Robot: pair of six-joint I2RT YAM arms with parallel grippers.
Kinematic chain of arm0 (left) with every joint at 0, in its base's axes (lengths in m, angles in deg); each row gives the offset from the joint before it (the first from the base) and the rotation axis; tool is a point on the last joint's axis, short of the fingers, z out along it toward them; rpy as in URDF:
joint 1: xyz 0 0 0.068 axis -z
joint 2: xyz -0.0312 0.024 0.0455 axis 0.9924 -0.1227 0
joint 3: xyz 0.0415 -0.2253 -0.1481 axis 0.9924 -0.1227 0
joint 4: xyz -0.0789 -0.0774 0.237 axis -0.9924 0.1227 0
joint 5: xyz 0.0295 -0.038 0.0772 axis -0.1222 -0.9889 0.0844
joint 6: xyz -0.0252 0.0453 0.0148 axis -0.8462 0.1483 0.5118
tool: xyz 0 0 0 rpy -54.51 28.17 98.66
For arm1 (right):
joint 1: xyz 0 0 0.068 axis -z
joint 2: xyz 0.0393 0.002 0.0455 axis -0.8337 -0.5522 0
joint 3: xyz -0.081 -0.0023 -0.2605 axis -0.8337 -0.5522 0
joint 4: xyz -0.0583 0.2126 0.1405 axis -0.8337 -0.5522 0
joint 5: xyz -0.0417 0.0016 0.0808 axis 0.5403 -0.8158 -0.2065
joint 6: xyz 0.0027 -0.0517 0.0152 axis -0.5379 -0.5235 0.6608
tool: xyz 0 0 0 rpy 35.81 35.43 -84.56
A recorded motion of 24 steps. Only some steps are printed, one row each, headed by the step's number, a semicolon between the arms.
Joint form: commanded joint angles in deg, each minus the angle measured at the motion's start. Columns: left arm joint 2, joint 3, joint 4, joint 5, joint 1, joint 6; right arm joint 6, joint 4, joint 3, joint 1, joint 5, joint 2.
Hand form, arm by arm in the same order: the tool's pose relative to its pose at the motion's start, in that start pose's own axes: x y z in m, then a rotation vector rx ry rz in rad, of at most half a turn. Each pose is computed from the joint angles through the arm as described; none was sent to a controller.
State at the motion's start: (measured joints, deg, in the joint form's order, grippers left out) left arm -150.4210 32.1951 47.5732 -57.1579 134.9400 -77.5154; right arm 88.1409 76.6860 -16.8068 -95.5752 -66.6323 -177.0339
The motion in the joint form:
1: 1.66 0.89 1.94 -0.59 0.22 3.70; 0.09 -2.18 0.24 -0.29 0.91 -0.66
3: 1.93 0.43 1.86 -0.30 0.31 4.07; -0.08 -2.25 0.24 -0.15 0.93 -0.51
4: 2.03 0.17 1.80 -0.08 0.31 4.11; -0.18 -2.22 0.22 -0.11 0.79 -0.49
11: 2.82 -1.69 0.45 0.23 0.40 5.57; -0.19 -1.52 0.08 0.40 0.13 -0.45
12: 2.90 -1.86 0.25 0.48 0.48 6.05; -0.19 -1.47 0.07 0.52 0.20 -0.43
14: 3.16 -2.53 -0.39 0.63 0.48 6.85; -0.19 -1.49 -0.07 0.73 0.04 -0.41
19: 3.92 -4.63 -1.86 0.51 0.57 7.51; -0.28 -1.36 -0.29 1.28 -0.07 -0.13
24: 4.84 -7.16 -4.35 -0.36 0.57 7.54; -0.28 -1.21 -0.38 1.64 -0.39 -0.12
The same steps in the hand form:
1: 0.0023 0.0006 -0.0152 0.0153 0.0009 0.0681; 0.0032 -0.0040 0.0025 0.0426 0.0165 0.0130
3: 0.0036 0.0014 -0.0151 0.0107 -0.0014 0.0761; 0.0025 -0.0040 0.0018 0.0424 0.0137 0.0111
4: 0.0040 0.0021 -0.0147 0.0068 -0.0031 0.0768; 0.0024 -0.0040 0.0017 0.0407 0.0149 0.0096
11: 0.0068 0.0047 -0.0122 0.0069 -0.0103 0.1037; 0.0003 -0.0047 0.0007 0.0284 0.0116 0.0117
12: 0.0073 0.0046 -0.0120 0.0055 -0.0147 0.1133; -0.0003 -0.0050 0.0005 0.0290 0.0085 0.0126
14: 0.0079 0.0055 -0.0109 0.0065 -0.0194 0.1271; -0.0005 -0.0062 0.0000 0.0302 0.0094 0.0157
19: 0.0114 0.0084 -0.0072 0.0097 -0.0194 0.1401; -0.0023 -0.0076 -0.0019 0.0293 0.0019 0.0189
24: 0.0147 0.0112 -0.0027 0.0313 -0.0190 0.1403; -0.0034 -0.0087 -0.0026 0.0268 0.0010 0.0223

